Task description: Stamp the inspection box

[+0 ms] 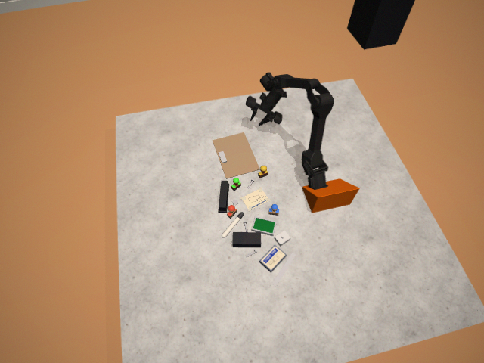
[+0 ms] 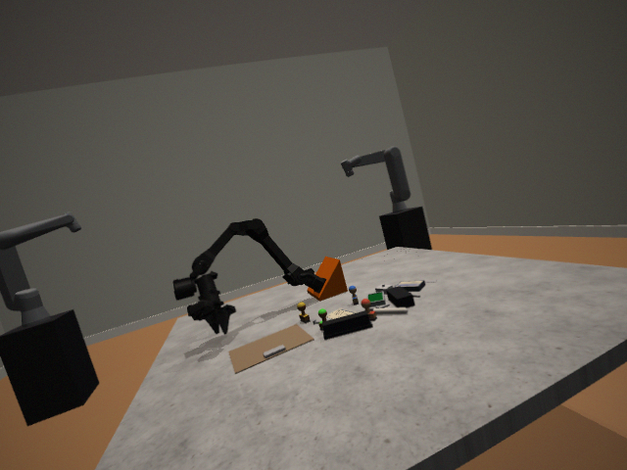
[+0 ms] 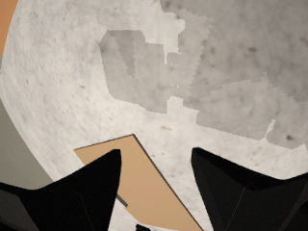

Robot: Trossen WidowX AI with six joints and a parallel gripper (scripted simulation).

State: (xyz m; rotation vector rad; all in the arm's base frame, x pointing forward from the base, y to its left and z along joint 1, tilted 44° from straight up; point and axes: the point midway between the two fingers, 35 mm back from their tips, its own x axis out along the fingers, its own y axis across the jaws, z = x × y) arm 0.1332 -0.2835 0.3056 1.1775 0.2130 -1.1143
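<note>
The green-knobbed stamp is 290 mm to the left of my gripper tip, 180 mm ahead of it and 30 mm below it. Also, from my gripper tip: cream card: 370 mm to the left, 110 mm ahead, 50 mm below; yellow stamp: 270 mm to the left, 40 mm ahead, 30 mm below; black bar: 330 mm to the left, 240 mm ahead, 30 mm below.
</note>
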